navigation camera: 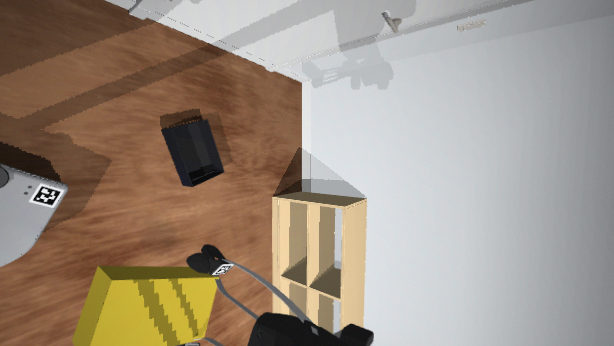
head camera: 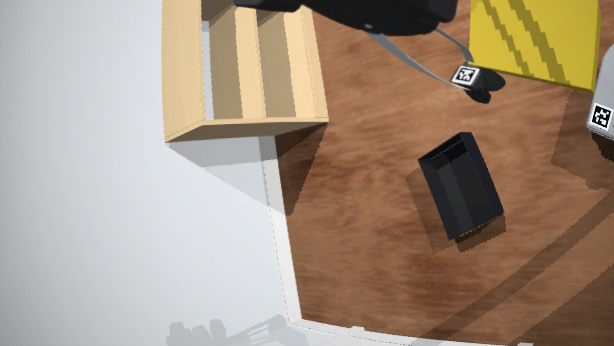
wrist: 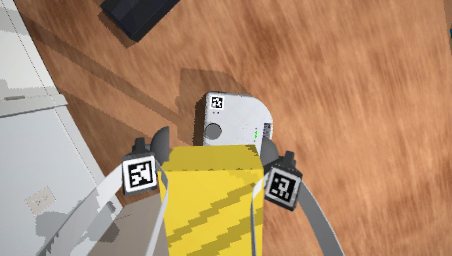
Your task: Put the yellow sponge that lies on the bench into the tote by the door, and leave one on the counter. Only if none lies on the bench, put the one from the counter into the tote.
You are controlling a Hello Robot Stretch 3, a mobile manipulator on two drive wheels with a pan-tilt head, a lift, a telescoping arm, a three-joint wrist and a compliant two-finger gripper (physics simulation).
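Seen in the pictures: gripper, fingertip midpoint: [head camera: 498,39] [wrist: 215,149]; robot's base at its link origin: [wrist: 215,124].
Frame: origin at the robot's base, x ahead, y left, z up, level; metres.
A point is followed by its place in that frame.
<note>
The yellow sponge [head camera: 532,42] {x -0.021, y -0.127, z 1.015 m} [navigation camera: 150,310] {x -0.024, y -0.116, z 1.015 m} [wrist: 215,210] {x -0.025, y -0.153, z 1.017 m} is a large block held between the two fingertips of my gripper [navigation camera: 198,302] {x -0.021, y -0.175, z 0.963 m} [wrist: 215,149] {x -0.021, y -0.175, z 0.963 m}, which is shut on it, high above the floor. In the head camera view one fingertip shows beside the sponge; the other is out of view. The dark tote [head camera: 488,180] {x 0.335, y -0.467, z 0.035 m} [navigation camera: 175,157] {x 0.321, y -0.482, z 0.040 m} [wrist: 142,20] {x 0.399, y -0.483, z 0.003 m} stands open on the wooden floor, apart from the gripper and sponge. Its inside shows no sponge. The bench and the counter cannot be made out for certain.
A light wood shelf unit [head camera: 182,70] {x 0.240, y -1.501, z 0.610 m} [navigation camera: 354,250] {x 0.181, y -1.551, z 0.611 m} stands against the white wall. My base [head camera: 606,85] {x -0.087, y -0.139, z 0.160 m} [navigation camera: 25,220] {x -0.086, y -0.118, z 0.160 m} [wrist: 237,117] {x -0.098, y -0.072, z 0.160 m} is on the floor near the tote. A door handle [navigation camera: 393,22] {x 1.094, y -0.663, z 0.935 m} shows at the top. A grey-beige surface [wrist: 142,225] {x 0.279, y 0.420, z 0.301 m} shows at lower left in the wrist view.
</note>
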